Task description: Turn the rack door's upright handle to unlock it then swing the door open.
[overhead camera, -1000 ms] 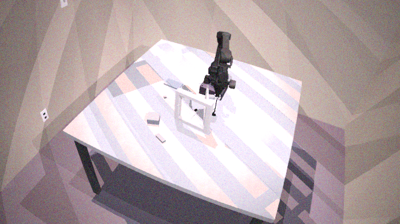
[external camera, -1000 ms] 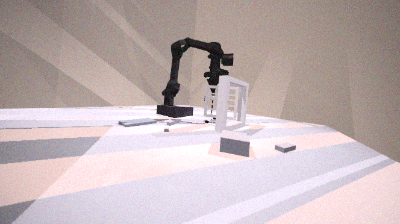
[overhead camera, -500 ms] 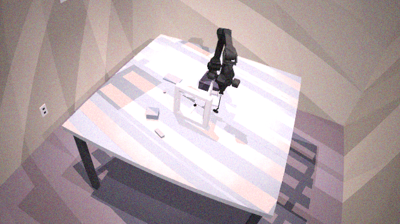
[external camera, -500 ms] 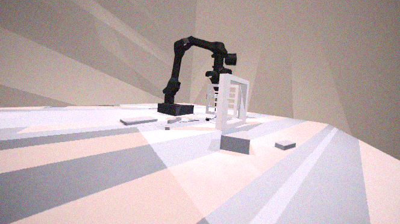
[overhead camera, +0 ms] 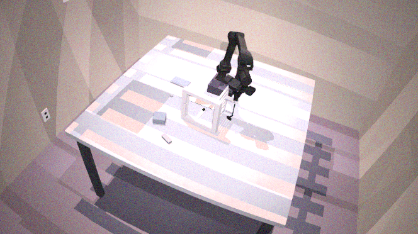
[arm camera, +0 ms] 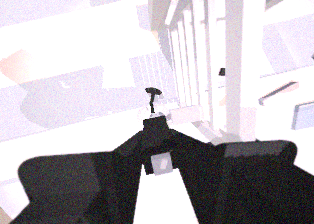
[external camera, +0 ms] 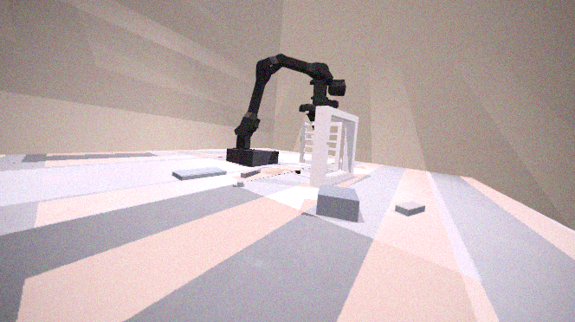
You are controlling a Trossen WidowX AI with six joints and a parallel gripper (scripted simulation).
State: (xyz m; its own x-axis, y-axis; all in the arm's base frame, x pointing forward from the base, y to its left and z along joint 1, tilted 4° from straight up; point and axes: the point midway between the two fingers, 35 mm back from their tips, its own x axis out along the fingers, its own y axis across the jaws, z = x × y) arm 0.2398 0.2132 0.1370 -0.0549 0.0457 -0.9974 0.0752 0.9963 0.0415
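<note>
Right now my gripper tip is 1 cm short of the dark upright handle and 3 cm above it. The rest, counted from my gripper tip: flat grey slab: 8 cm behind, 44 cm to the right, 16 cm below; then tiny piece: 7 cm ahead, 40 cm to the right, 16 cm below.
</note>
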